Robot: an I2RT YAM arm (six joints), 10 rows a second.
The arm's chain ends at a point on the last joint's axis. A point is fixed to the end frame.
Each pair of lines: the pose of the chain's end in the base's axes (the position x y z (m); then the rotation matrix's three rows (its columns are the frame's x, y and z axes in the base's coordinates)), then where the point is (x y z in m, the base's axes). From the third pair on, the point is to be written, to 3 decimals.
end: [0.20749 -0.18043 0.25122], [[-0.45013 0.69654 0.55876], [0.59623 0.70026 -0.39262], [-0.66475 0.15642 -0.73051]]
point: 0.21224 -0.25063 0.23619
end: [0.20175 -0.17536 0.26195], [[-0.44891 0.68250 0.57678], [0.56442 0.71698 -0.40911], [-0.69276 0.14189 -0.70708]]
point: 0.20788 -0.24596 0.24953
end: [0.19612 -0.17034 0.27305], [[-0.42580 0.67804 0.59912], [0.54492 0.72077 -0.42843], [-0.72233 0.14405 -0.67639]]
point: 0.203 -0.241 0.263
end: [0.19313 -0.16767 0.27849], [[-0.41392 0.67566 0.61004], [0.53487 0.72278 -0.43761], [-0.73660 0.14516 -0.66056]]
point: 0.200 -0.239 0.269
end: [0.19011 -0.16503 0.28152], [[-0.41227 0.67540 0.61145], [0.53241 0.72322 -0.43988], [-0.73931 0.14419 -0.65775]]
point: 0.197 -0.236 0.273
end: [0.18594 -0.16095 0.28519], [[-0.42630 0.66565 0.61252], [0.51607 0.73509 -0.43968], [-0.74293 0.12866 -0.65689]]
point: 0.194 -0.232 0.277
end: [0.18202 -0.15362 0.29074], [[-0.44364 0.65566 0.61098], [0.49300 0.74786 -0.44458], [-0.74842 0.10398 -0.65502]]
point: 0.191 -0.225 0.284
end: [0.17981 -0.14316 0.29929], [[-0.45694 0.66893 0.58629], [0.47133 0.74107 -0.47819], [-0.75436 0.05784 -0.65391]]
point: 0.187 -0.215 0.295
